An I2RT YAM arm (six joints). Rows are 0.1 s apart.
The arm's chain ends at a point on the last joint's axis. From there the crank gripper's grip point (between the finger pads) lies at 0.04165 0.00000 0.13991 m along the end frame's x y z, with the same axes.
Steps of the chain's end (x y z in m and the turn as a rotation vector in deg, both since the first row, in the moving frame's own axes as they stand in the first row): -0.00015, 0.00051, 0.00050, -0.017, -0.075, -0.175; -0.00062, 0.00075, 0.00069, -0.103, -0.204, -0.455; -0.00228, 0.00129, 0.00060, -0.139, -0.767, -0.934; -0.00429, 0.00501, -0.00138, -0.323, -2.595, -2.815; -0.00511, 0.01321, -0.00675, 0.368, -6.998, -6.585
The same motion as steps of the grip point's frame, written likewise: -0.00033, 0.00042, 0.00055, -0.017, -0.075, -0.175; -0.00112, 0.00067, 0.00084, -0.103, -0.204, -0.455; -0.00416, 0.00097, 0.00115, -0.139, -0.767, -0.934; -0.01070, 0.00391, 0.00037, -0.323, -2.595, -2.815; -0.02275, 0.00851, -0.00275, 0.368, -6.998, -6.585
